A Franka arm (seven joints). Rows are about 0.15 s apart.
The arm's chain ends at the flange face. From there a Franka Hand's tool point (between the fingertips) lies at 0.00 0.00 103.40 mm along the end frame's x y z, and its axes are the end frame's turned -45 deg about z.
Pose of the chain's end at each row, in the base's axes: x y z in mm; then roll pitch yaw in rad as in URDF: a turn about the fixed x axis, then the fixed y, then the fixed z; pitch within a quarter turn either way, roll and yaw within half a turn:
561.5 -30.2 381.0 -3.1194 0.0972 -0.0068
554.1 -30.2 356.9 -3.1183 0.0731 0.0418
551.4 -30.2 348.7 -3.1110 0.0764 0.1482
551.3 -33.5 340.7 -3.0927 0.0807 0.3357
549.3 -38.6 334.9 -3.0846 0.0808 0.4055
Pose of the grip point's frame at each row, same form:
551.5 -27.8 278.1 -3.0571 0.0530 0.7798
546.5 -28.1 253.8 -3.0734 0.0352 0.8275
543.1 -28.2 245.6 -3.0659 0.0324 0.9337
541.8 -31.5 237.8 -3.0500 0.0226 1.1202
539.3 -36.5 232.0 -3.0442 0.0169 1.1894

